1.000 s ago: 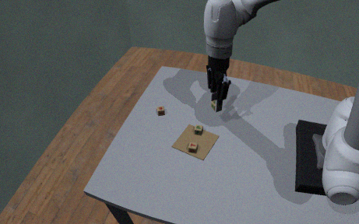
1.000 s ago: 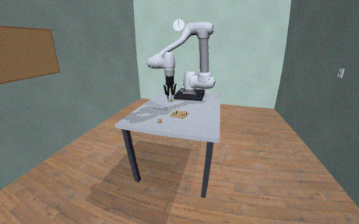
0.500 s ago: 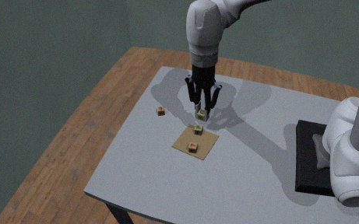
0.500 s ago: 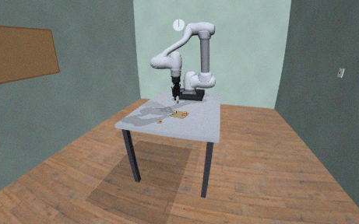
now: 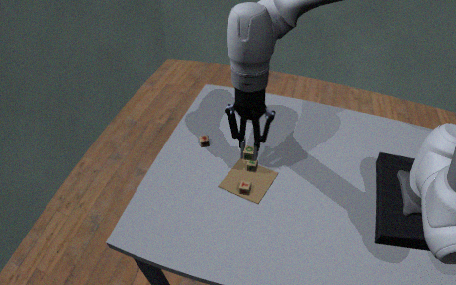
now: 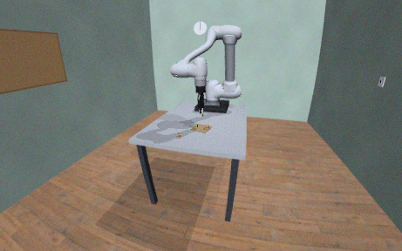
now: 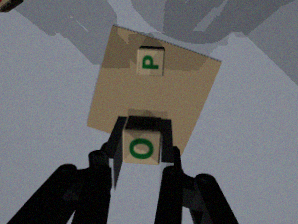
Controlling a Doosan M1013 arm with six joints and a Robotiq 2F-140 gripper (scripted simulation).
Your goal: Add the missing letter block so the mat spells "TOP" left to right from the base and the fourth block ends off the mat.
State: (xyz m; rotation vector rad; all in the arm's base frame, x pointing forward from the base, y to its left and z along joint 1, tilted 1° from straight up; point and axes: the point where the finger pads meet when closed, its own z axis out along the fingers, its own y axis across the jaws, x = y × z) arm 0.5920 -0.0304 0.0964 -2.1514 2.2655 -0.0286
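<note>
Right now the tan mat is 14 cm below my hand.
</note>
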